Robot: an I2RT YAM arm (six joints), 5 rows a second.
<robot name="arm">
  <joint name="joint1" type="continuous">
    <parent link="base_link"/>
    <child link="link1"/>
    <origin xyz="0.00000 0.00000 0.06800" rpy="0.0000 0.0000 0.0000"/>
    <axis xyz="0 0 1"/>
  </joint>
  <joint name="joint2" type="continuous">
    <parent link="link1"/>
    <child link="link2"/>
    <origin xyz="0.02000 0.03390 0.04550" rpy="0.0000 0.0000 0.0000"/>
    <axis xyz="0 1 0"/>
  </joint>
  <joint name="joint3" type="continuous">
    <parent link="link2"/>
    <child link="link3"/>
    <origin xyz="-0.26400 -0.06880 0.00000" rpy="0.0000 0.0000 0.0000"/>
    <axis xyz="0 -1 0"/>
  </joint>
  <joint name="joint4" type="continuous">
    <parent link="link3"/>
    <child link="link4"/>
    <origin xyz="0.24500 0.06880 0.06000" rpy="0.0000 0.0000 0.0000"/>
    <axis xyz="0 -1 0"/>
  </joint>
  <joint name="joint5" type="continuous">
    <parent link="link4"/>
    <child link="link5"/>
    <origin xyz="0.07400 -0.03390 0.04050" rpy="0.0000 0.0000 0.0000"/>
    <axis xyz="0 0 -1"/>
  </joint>
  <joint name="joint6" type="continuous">
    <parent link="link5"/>
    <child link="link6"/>
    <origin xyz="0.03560 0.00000 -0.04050" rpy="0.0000 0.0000 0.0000"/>
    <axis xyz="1 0 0"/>
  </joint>
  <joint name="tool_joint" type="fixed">
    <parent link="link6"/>
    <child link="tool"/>
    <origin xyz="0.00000 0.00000 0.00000" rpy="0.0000 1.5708 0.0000"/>
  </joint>
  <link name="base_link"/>
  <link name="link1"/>
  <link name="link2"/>
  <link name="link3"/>
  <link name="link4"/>
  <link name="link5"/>
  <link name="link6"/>
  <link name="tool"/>
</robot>
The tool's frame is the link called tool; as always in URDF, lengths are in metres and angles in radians. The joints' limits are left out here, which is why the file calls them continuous.
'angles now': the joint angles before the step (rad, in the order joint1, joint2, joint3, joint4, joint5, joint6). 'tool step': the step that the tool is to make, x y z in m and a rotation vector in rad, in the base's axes. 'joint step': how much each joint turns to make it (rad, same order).
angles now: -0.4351, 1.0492, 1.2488, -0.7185, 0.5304, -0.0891
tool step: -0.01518, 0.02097, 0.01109, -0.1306, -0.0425, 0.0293
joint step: 0.0836, -0.0999, -0.0469, 0.0823, 0.0943, -0.0838
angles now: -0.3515, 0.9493, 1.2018, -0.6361, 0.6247, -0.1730
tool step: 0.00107, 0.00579, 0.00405, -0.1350, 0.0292, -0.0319
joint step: 0.0503, -0.0206, -0.0351, 0.1145, 0.1228, -0.1328
